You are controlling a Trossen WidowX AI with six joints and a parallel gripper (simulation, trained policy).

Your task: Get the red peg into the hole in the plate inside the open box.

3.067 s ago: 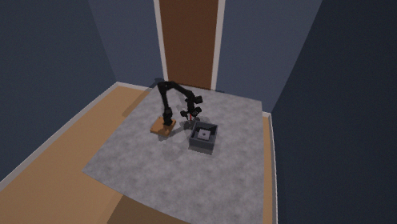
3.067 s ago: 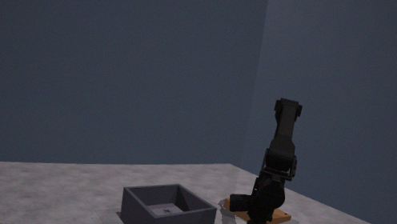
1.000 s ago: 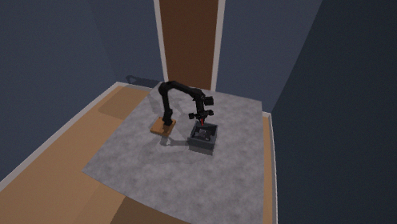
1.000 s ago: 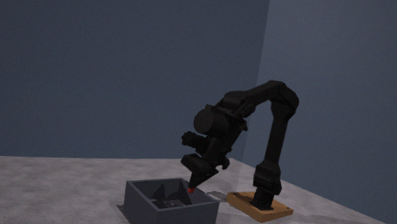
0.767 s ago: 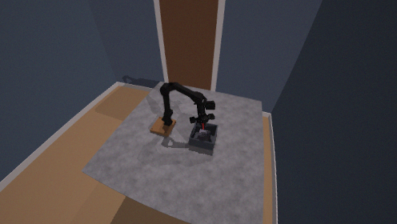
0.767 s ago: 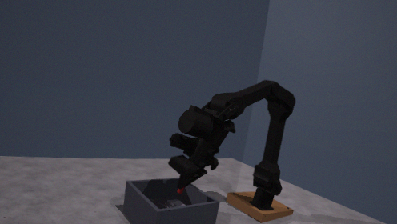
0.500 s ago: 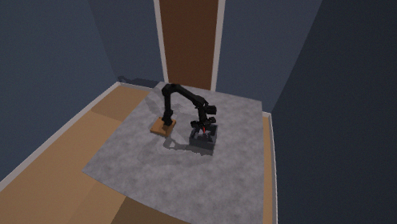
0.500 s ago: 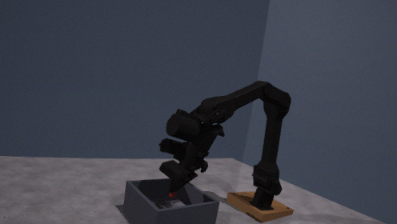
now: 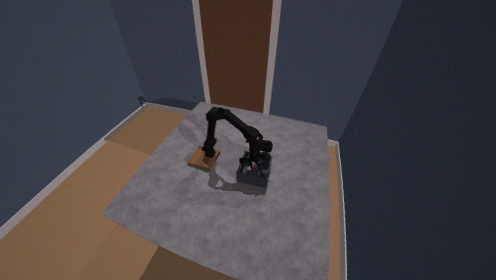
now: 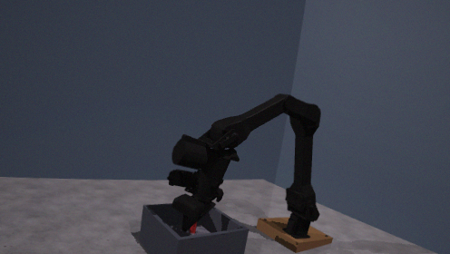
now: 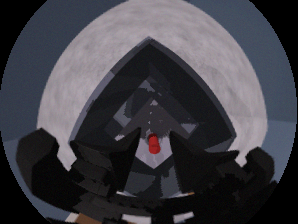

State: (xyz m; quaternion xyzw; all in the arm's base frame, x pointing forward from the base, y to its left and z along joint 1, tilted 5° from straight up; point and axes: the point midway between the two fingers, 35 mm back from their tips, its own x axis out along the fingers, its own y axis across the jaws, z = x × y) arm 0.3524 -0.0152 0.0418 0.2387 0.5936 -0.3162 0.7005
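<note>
Now: the red peg 1 cm to the left of my gripper tip, 1 cm below it and 1 cm behind it. The rest, counted from my gripper tip: plate: 2 cm below, 1 cm to the left, 1 cm behind; dark grey box: 4 cm below, 1 cm to the left, 1 cm behind.
</note>
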